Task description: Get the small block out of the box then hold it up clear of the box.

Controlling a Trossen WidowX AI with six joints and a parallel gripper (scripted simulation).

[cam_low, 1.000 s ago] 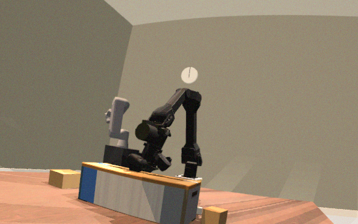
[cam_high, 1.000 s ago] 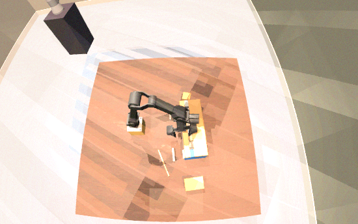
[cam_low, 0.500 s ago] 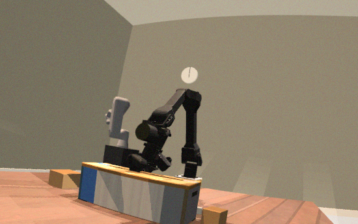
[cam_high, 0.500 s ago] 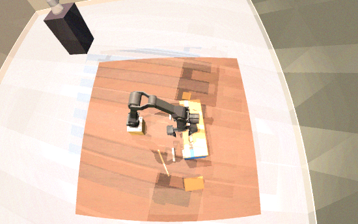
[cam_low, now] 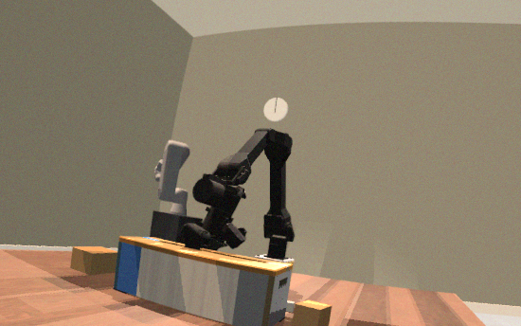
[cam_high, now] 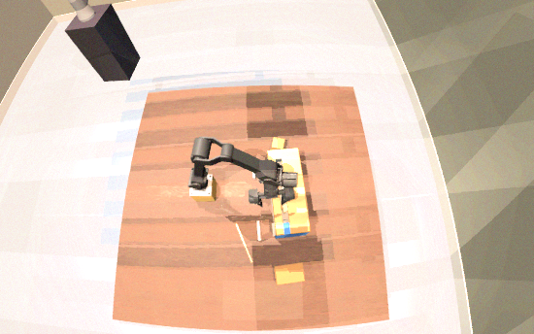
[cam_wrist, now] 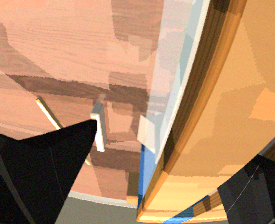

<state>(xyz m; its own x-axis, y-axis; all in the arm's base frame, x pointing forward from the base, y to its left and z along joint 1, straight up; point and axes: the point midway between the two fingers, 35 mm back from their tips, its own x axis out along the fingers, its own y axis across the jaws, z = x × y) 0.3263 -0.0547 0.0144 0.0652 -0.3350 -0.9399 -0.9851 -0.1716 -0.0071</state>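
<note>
The thin stick lies 160 mm to the right of my gripper tip, 110 mm behind it and 80 mm below it.
</note>
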